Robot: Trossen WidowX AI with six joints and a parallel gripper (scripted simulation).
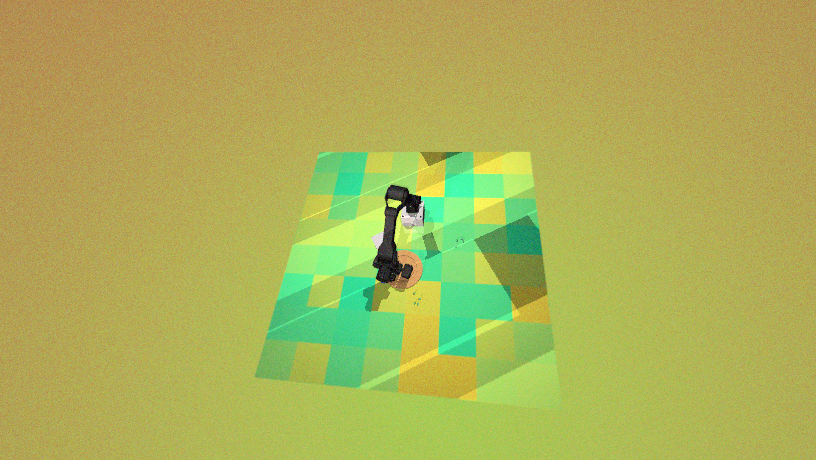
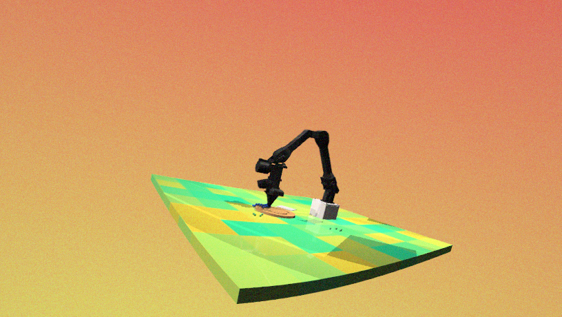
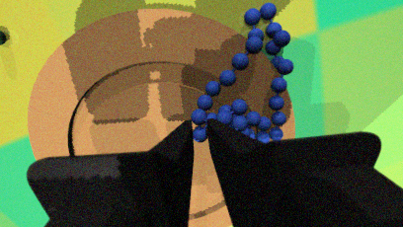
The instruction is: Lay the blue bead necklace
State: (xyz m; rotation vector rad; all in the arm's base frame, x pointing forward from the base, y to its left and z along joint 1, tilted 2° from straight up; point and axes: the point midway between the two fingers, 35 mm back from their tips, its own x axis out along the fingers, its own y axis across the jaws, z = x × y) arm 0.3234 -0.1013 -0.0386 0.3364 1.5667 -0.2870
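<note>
Now: the round bead board 4 cm to the left of my gripper tip, 2 cm behind it and 1 cm below it. From my gripper tip the other things lie so: flat grey piece: 19 cm behind, 7 cm to the right, 2 cm below.
</note>
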